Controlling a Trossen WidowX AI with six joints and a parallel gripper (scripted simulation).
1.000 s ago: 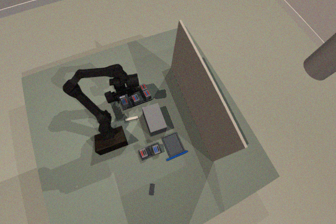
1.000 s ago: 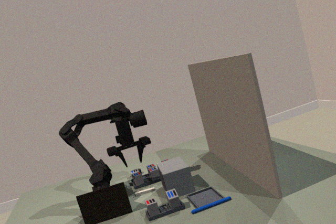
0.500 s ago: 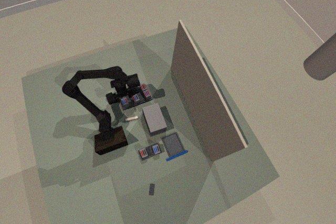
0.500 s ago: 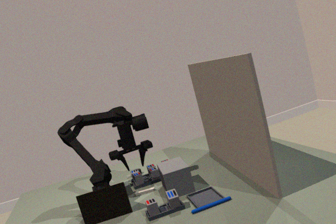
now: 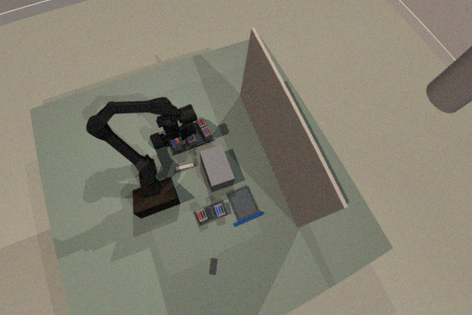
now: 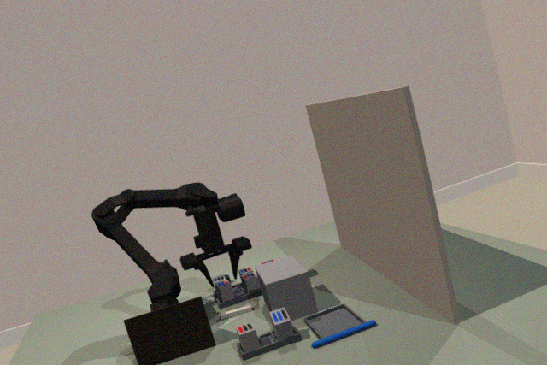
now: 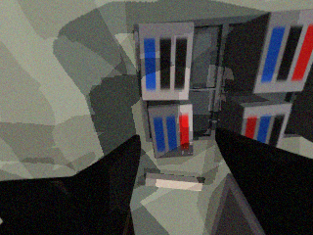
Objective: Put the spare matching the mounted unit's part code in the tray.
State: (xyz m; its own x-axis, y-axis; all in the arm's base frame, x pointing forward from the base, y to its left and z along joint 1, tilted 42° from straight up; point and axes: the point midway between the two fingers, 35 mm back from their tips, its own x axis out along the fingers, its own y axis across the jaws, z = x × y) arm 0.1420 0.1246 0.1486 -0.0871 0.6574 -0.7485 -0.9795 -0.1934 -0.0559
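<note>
The spare is 10 mm below my gripper tip. From my gripper tip the other things lie so: mounted unit (140 mm ahead, 150 mm to the right); rack (70 mm ahead, 330 mm to the right, 50 mm below); tray (210 mm ahead, 330 mm to the right, 50 mm below).
</note>
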